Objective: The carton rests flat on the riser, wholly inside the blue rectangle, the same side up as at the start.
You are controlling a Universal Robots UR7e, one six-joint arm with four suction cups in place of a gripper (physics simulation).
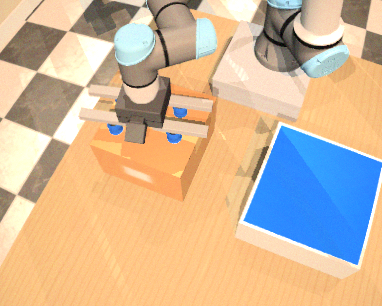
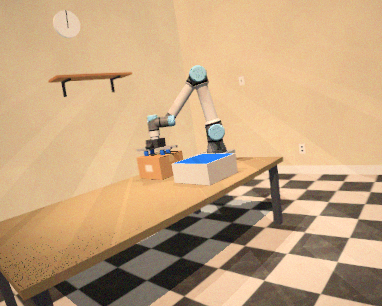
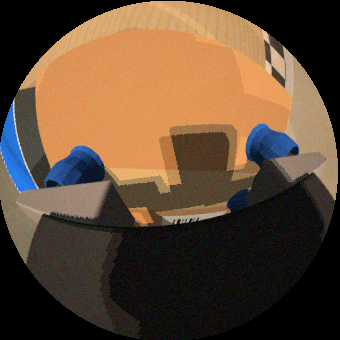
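Note:
The orange carton (image 1: 159,165) (image 2: 156,168) (image 3: 142,95) stands flat on the wooden table, left of the riser, with a white label on its side. My suction gripper (image 1: 144,121) (image 2: 157,150) (image 3: 171,158) sits on the carton's top face. Its blue cups press on the top, two near the front edge and two further back. The white riser (image 1: 281,246) (image 2: 208,173) stands to the right, apart from the carton. Its top bears the blue rectangle (image 1: 302,188) (image 2: 202,158) (image 3: 9,152), which has nothing on it.
The arm's pale base block (image 1: 250,88) stands behind the riser and to the right of the carton. The table's left edge and the checkered floor (image 1: 59,76) lie close to the carton's left side. A wall shelf (image 2: 89,76) hangs far above.

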